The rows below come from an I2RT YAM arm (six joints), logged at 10 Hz.
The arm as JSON. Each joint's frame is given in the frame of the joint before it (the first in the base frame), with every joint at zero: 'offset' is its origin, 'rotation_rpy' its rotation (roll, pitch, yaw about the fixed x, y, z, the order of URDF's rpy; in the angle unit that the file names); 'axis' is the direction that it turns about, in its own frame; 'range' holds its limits. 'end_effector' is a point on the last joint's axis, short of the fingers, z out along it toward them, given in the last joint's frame.
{
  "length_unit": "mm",
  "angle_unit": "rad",
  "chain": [
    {
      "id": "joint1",
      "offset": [
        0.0,
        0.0,
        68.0
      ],
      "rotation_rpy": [
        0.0,
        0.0,
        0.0
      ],
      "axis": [
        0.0,
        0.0,
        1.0
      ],
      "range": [
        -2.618,
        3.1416
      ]
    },
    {
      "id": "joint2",
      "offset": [
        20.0,
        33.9,
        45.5
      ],
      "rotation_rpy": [
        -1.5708,
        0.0,
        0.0
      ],
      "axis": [
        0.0,
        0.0,
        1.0
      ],
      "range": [
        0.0,
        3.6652
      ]
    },
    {
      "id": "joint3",
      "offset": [
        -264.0,
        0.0,
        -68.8
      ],
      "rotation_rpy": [
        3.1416,
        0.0,
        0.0
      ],
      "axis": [
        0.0,
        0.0,
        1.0
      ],
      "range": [
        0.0,
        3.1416
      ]
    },
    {
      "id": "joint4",
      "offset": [
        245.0,
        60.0,
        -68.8
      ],
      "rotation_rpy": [
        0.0,
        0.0,
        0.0
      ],
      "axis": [
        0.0,
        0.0,
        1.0
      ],
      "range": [
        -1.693,
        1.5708
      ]
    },
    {
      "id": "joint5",
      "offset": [
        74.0,
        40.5,
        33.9
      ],
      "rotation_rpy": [
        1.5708,
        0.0,
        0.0
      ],
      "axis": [
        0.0,
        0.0,
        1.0
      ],
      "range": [
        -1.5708,
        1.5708
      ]
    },
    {
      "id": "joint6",
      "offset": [
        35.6,
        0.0,
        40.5
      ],
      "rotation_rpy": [
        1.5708,
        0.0,
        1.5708
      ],
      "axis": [
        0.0,
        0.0,
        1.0
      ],
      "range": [
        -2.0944,
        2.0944
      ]
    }
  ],
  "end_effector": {
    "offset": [
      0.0,
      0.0,
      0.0
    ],
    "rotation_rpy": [
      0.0,
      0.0,
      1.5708
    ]
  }
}
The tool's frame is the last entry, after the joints.
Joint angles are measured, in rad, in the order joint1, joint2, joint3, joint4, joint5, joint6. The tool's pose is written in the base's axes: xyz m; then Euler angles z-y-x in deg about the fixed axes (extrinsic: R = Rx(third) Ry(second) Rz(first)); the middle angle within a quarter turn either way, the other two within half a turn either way. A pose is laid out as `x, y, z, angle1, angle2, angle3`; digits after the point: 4 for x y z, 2 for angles.
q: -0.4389, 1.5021, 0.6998, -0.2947, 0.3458, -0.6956
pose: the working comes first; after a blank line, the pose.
Where each joint sits with the arm in this pose, in the base's axes (m; each line is computed from the numbers above, not from the rounded line before):
joint1: 0.0000 0.0000 0.0680
joint2: 0.0325 0.0222 0.1135
joint3: -0.0131 -0.0324 0.3769
joint4: 0.2093 -0.0608 0.2424
joint5: 0.2581 -0.1212 0.1951
joint6: 0.2342 -0.1233 0.1468
the tool: 0.2342 -0.1233 0.1468

0.2342, -0.1233, 0.1468, 173.97, 14.15, 149.70
